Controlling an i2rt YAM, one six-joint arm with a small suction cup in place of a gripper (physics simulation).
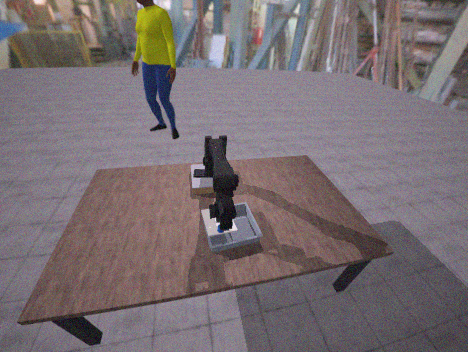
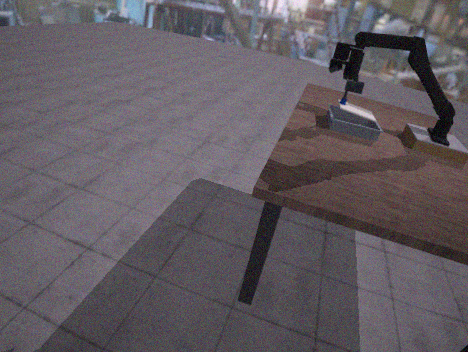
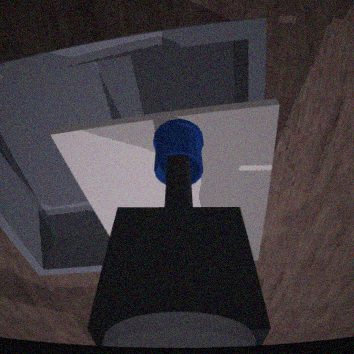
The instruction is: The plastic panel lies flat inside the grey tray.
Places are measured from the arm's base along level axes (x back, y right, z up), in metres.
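Pixels of known places: end effector, tool point: (image 1: 220, 231) (image 2: 342, 105) (image 3: 178, 135); arm's base, origin of the base link: (image 1: 210, 173) (image 2: 437, 137).
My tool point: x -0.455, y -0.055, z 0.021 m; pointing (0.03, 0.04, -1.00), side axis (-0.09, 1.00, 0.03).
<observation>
For each thing: its middle in the pictures, then the offset to it from my tool point. Level surfaces: height alone.
- white plastic panel, body centre: (image 3: 180, 210) (image 1: 218, 219) (image 2: 356, 110) dx +0.068, dy +0.008, dz -0.003 m
- grey tray, body centre: (image 3: 115, 172) (image 2: 351, 121) (image 1: 230, 225) dx +0.067, dy -0.049, dz -0.047 m
- wooden table, its level: dz -0.072 m
The white plastic panel (image 1: 210, 223) (image 2: 360, 110) (image 3: 112, 168) hangs level from my blue suction cup (image 1: 221, 229) (image 2: 344, 101) (image 3: 178, 149), which sits on its top face with the suction holding it. The panel is a little above the grey tray (image 1: 237, 242) (image 2: 351, 128) (image 3: 259, 56). It covers the tray's left part and sticks out past the left rim over the table. The tray's right part shows bare grey floor. The arm (image 1: 220, 171) reaches down from its base behind the tray.
The wooden table (image 1: 135, 223) (image 2: 337, 181) bears the tray and a tan block (image 1: 201, 190) under the arm's base. A person in a yellow top (image 1: 156, 45) stands on the floor behind the table.
</observation>
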